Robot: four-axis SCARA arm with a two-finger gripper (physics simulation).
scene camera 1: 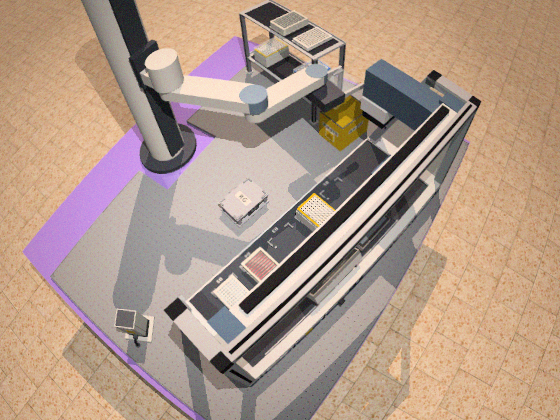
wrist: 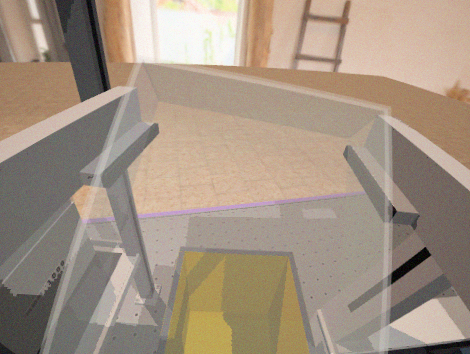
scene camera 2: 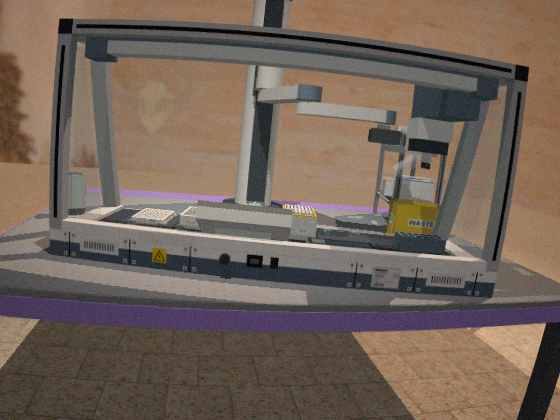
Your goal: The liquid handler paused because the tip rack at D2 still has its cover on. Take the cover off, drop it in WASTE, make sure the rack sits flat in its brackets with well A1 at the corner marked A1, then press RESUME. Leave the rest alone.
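Places are measured from the arm's base along level axes (x ahead, y left, z up), in millimetres.
Pixels of known places: gripper, fingertip midpoint: (scene camera 1: 351, 76) (wrist: 253, 121); arm's base at its link origin: (scene camera 1: 168, 149).
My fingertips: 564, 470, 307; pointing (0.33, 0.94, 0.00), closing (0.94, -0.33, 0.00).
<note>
For each thing: its middle in the pictures, then the offset to it from my fingertips, as dx, dy, dz. "spot": a spot on its surface instead.
- yellow WASTE bin at the middle of its body: (scene camera 2: 415, 224) (scene camera 1: 344, 121) +0, -28, -226
- shelf unit at a spot on its surface: (scene camera 1: 244, 45) spot: -548, +60, -124
- red plate at the middle of its body: (scene camera 2: 200, 218) (scene camera 1: 264, 270) +97, -685, -226
- white plate at the middle of its body: (scene camera 2: 153, 216) (scene camera 1: 236, 297) +75, -807, -235
- grey box at the middle of its body: (scene camera 1: 243, 201) -123, -509, -266
- small device at the middle of its body: (scene camera 1: 132, 323) (scene camera 2: 73, 194) -145, -1089, -229
My gripper (scene camera 1: 348, 89) (scene camera 2: 398, 150) (wrist: 253, 121) is shut on the clear cover (scene camera 2: 404, 163) (wrist: 260, 107), one finger on each side in the wrist view. The cover is hard to see in scene camera 1. The yellow WASTE bin (scene camera 1: 341, 132) (scene camera 2: 414, 217) (wrist: 200, 327) stands below; its open top shows through the cover. A white tip rack with a yellow rim (scene camera 1: 316, 209) (scene camera 2: 303, 227) sits uncovered on the handler deck. I cannot read its well A1 mark or tell if it is fully flat. No RESUME label is legible.
The shelf unit (scene camera 1: 243, 45) stands behind the bin. The pipette head (scene camera 1: 377, 111) (scene camera 2: 431, 131) hangs beside it. The gantry rail (scene camera 1: 345, 205) crosses above the deck. A red plate (scene camera 1: 260, 265), a white plate (scene camera 1: 232, 291), a grey box (scene camera 1: 243, 200) and a small device (scene camera 1: 125, 319) also show.
</note>
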